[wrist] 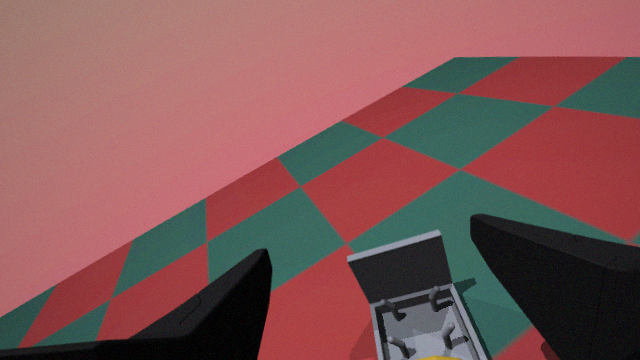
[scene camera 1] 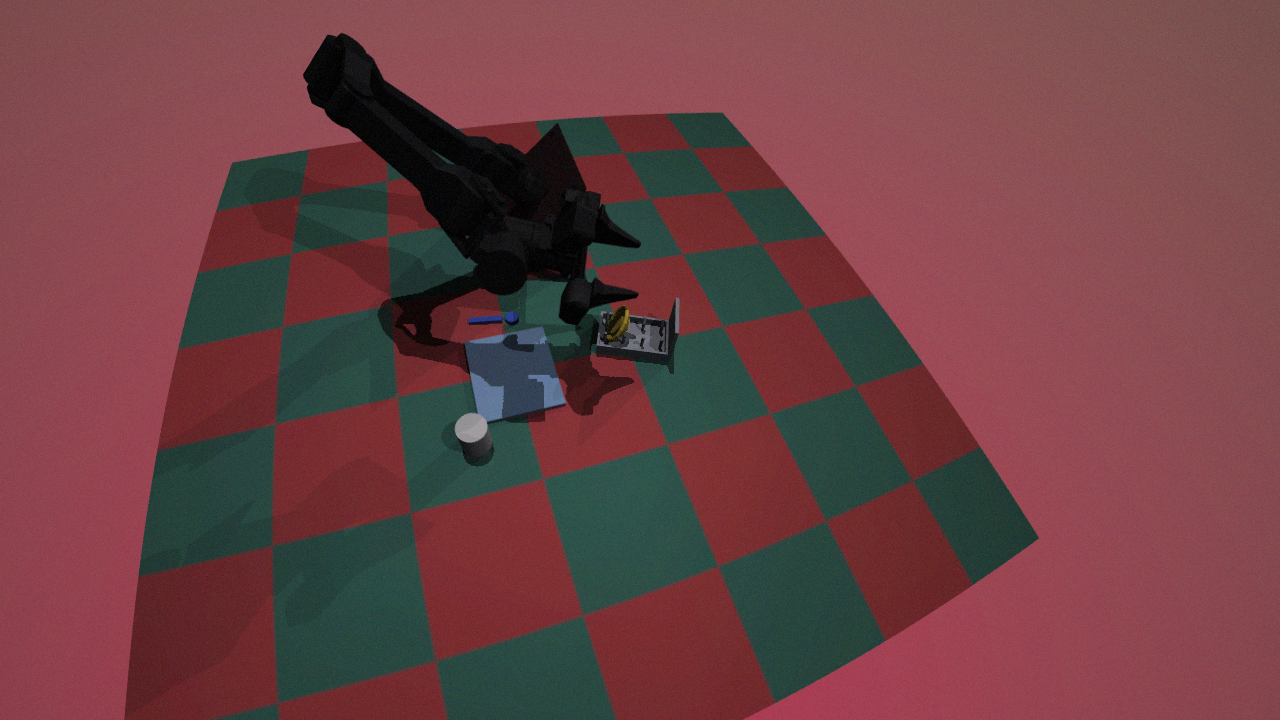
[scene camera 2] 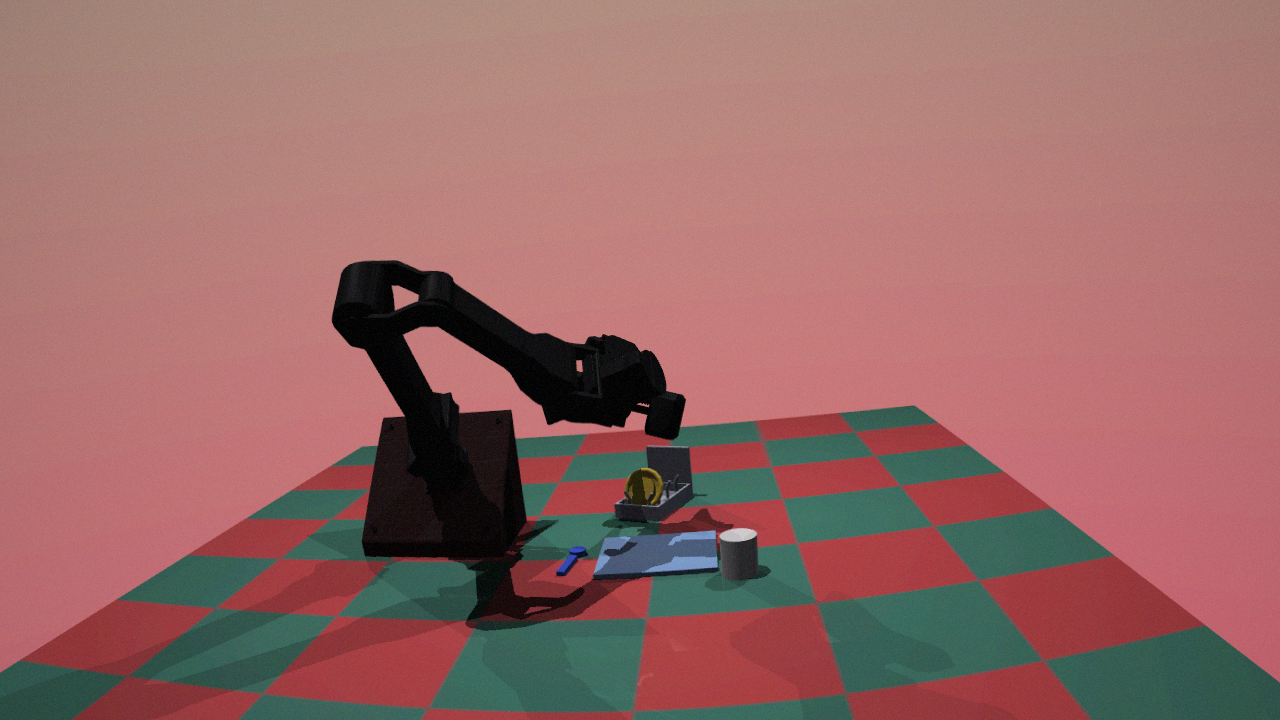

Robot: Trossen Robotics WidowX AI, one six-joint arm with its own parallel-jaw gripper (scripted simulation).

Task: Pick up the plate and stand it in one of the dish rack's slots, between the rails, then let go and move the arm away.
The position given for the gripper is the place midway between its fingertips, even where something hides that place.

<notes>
The gripper (scene camera 1: pixel 638 269) is open, with nothing in its grasp. Also in view: a grey dish rack (scene camera 2: pixel 672 463), a yellow plate (scene camera 2: pixel 642 482) and a light blue mat (scene camera 1: pixel 513 374).
The grey dish rack is seen too in the wrist view (wrist: pixel 408 285) and in scene camera 1 (scene camera 1: pixel 647 338). The gripper is seen too in the wrist view (wrist: pixel 368 242) and in scene camera 2 (scene camera 2: pixel 639 405). The light blue mat also shows in scene camera 2 (scene camera 2: pixel 693 552).
</notes>
